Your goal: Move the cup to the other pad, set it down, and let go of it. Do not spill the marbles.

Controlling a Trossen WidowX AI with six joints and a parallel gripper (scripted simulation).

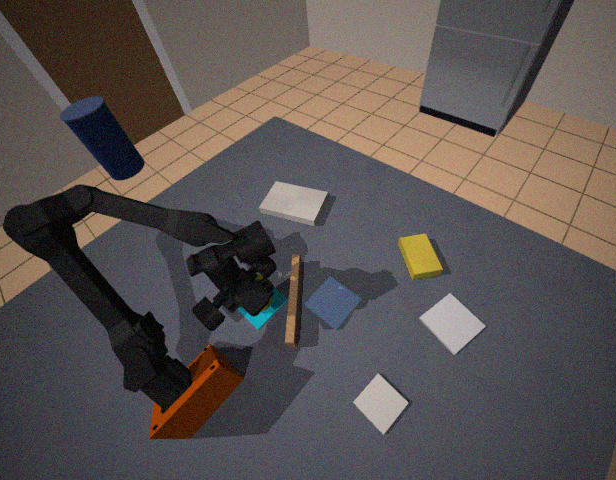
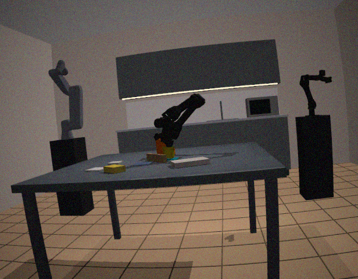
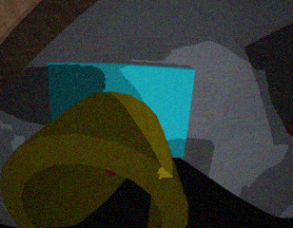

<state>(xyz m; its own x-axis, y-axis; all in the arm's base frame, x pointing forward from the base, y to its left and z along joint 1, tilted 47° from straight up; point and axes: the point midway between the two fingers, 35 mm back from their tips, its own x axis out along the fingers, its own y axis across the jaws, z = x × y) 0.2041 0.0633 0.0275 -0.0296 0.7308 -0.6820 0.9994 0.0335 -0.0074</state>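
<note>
My gripper tip is 2 cm short of the yellow cup. The rest, counted from my gripper tip: light blue pad: 15 cm ahead, 14 cm to the right, 5 cm below; cyan pad: 5 cm below, 3 cm ahead; wooden stick: 9 cm ahead, 7 cm to the right, 3 cm below.
</note>
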